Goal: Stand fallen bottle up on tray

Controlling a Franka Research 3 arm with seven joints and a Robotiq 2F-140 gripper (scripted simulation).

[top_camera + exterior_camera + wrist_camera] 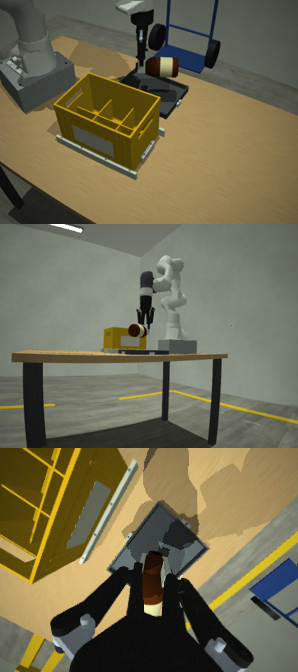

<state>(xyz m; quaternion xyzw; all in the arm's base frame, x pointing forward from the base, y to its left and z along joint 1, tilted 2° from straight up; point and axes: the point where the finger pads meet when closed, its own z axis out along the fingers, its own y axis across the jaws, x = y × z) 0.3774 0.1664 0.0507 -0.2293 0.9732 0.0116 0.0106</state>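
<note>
My gripper is now 5 cm short of the bottle, 2 cm to the right of it and 2 cm above it. Also, from my hand: yellow crate: 25 cm to the right, 7 cm below, 2 cm ahead; tray: 14 cm below, 2 cm to the left, 2 cm ahead.
</note>
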